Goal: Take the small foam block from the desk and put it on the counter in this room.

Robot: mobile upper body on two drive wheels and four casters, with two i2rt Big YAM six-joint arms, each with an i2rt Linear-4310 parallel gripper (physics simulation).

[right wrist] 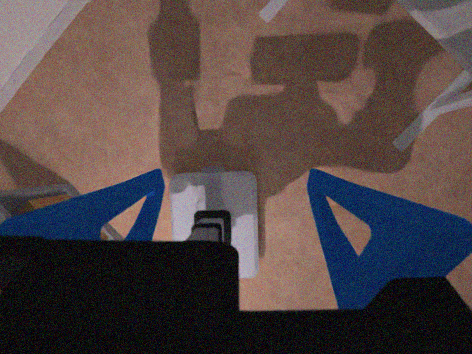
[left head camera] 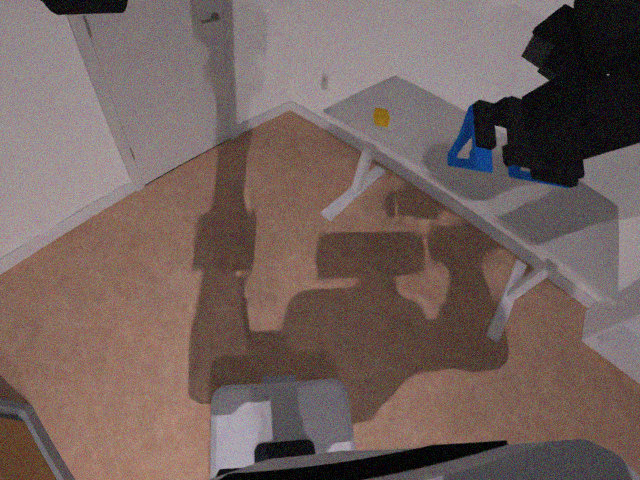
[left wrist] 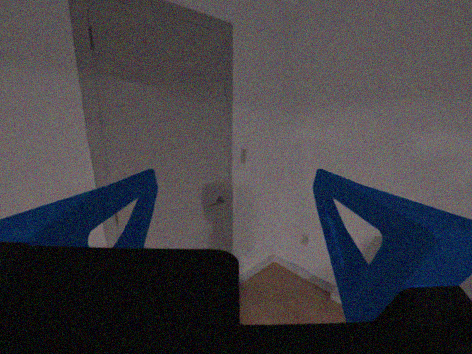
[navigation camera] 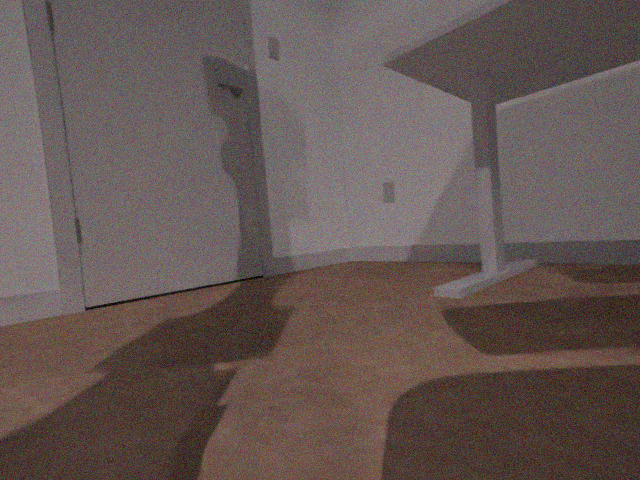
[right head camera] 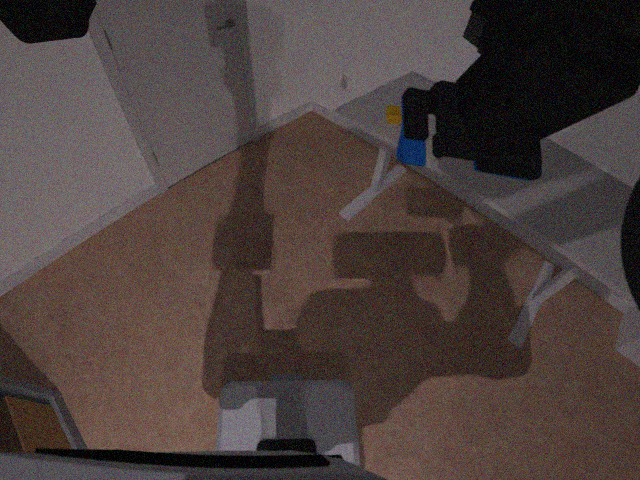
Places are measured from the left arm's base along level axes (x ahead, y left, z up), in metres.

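Pixels of known places: left gripper, fingertip midpoint: (left wrist: pixel 235 178); right gripper, fingertip midpoint: (right wrist: pixel 235 177) (left head camera: pixel 480 166) (right head camera: pixel 438 160).
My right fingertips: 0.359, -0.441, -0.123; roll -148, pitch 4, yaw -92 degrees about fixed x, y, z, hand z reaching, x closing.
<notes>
For each thing: its top centre in the pictures, then the offset to it from my right fingertips, as dx, dy, dz. "spot": a spot on its surface instead.
- small foam block, top centre: (right head camera: pixel 394 110) (left head camera: pixel 382 113) +1.009, -0.293, -0.521
- desk's left leg, surface spot: (navigation camera: pixel 488 222) spot: +1.199, -0.355, -1.089
- grey-rimmed object, surface spot: (left head camera: pixel 42 434) (right head camera: pixel 68 419) spot: -0.213, +1.246, -1.250
The small foam block (left head camera: pixel 381 117) (right head camera: pixel 393 114) is yellow and lies near the far-left end of the grey desk (left head camera: pixel 408 105) (right head camera: pixel 361 104) (navigation camera: pixel 465 67). My right gripper (left head camera: pixel 499 171) (right head camera: pixel 450 157) (right wrist: pixel 235 177) is open, with nothing between its blue fingers. In the left head camera it appears over the desk, to the right of the block. My left gripper (left wrist: pixel 235 178) is open and empty, facing the door and the wall corner. A pale, box-like unit (left head camera: pixel 615 333) shows partly beyond the desk's right end; I cannot tell whether it is the counter.
A closed door (left head camera: pixel 165 113) (left wrist: pixel 155 130) (navigation camera: pixel 155 155) is at the left. The desk's left leg (navigation camera: pixel 488 222) stands on a foot bar. A grey-rimmed object (left head camera: pixel 42 434) (right head camera: pixel 67 421) with a brown inside is at the lower left. Robot shadows cross the floor.
</notes>
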